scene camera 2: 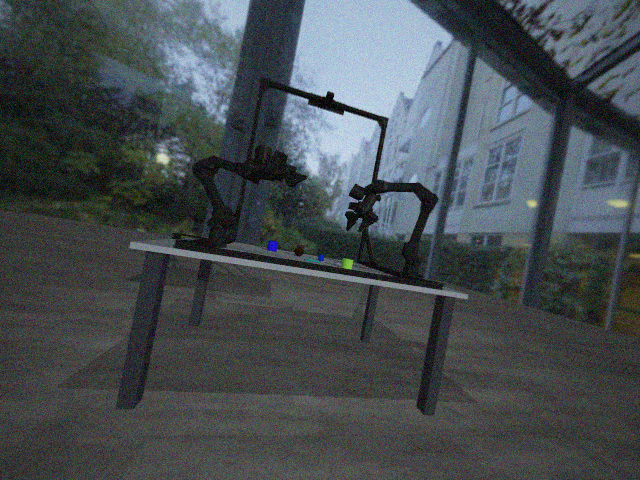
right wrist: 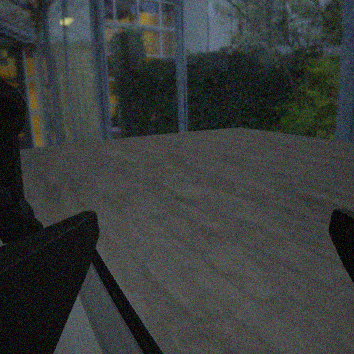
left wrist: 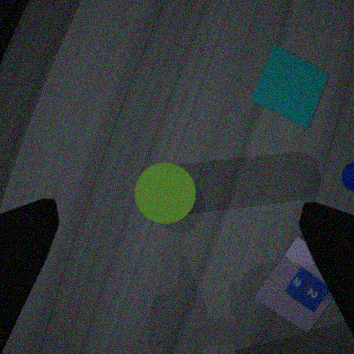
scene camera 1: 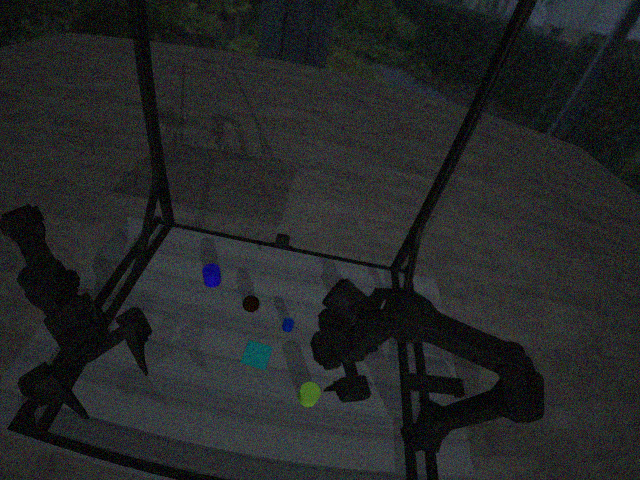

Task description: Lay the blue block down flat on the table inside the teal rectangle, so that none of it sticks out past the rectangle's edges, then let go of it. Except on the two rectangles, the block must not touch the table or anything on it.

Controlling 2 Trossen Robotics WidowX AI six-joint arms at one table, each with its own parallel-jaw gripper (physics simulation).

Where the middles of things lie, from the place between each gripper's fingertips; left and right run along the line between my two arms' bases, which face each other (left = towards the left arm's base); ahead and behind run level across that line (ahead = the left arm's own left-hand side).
Labels:
Now: the green cylinder point(left wrist: 164, 192) 1 cm ahead of my left hand and 16 cm below it. From my left hand the other things lie so: pale lilac rectangle point(left wrist: 271, 293) 18 cm behind, 3 cm to the left, 18 cm below; then teal rectangle point(left wrist: 288, 85) 7 cm behind, 16 cm to the right, 18 cm below.
Right now my right hand is 340 mm above the teal rectangle, 270 mm past it and 120 mm to the right of it. The rest, counted from my right hand: pale lilac rectangle: 380 mm behind, 340 mm below, 310 mm to the left; then green cylinder: 320 mm below, 280 mm to the left, 200 mm behind.

